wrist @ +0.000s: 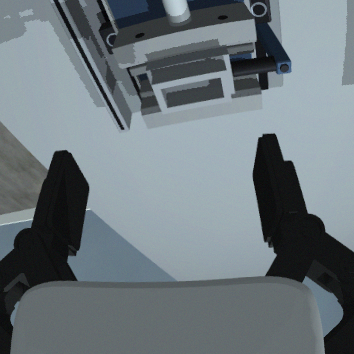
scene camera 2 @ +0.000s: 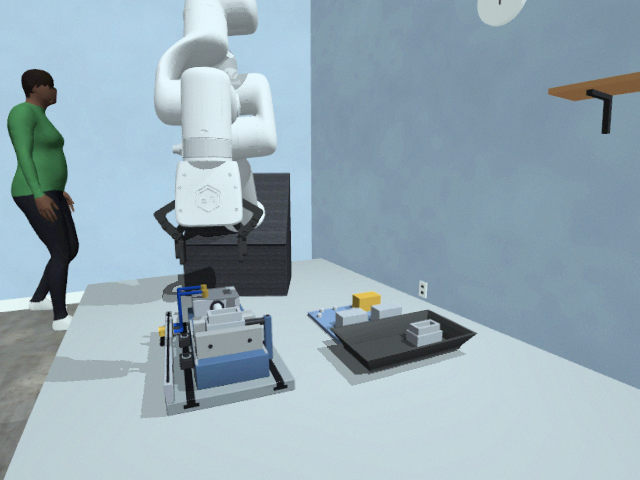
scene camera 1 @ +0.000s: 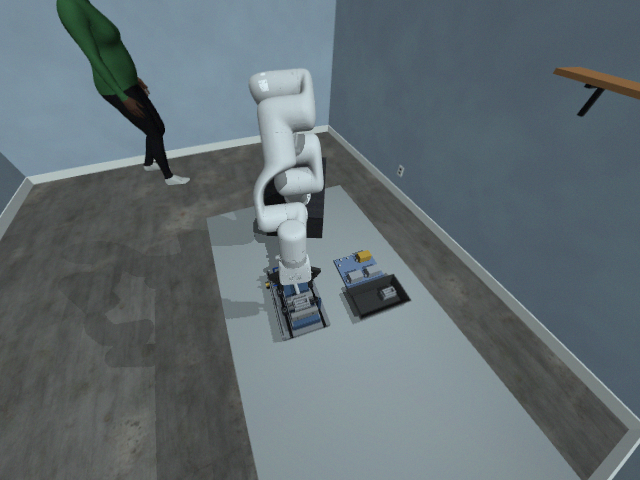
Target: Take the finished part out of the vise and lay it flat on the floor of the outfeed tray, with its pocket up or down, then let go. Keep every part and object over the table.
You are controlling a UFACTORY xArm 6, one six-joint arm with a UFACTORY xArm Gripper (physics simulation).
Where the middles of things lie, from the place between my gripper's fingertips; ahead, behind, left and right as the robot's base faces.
Right now the vise [scene camera 2: 217, 371] is 4 cm behind my hand, 2 cm to the left of it and 15 cm below it. Also, from my hand: blue post [wrist: 270, 43] 4 cm ahead, 8 cm to the left, 13 cm below.
